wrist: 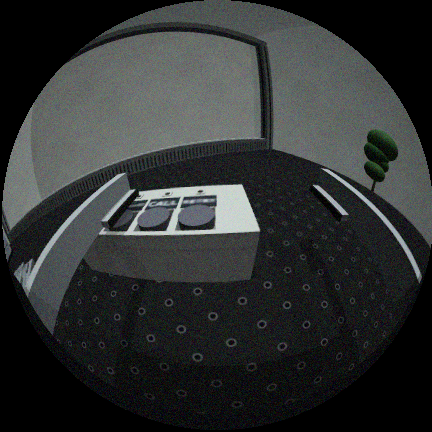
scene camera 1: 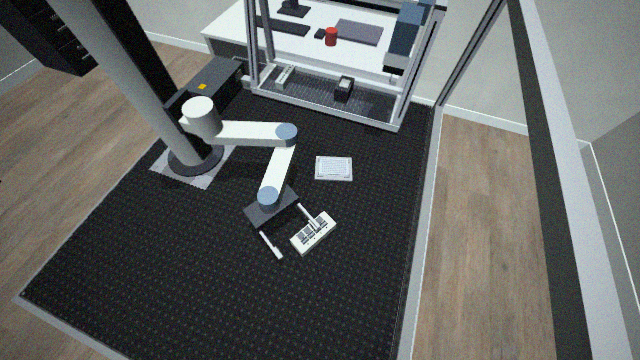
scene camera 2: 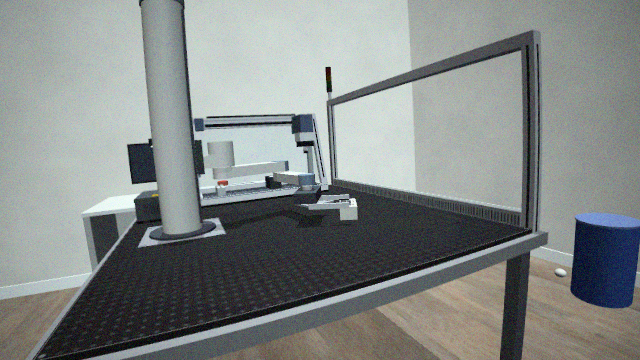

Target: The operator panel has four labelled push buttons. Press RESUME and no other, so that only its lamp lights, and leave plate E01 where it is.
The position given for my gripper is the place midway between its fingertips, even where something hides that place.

I see my gripper [scene camera 1: 300, 242] and a retry button [wrist: 194, 217].
My gripper also shows in the wrist view [wrist: 225, 175].
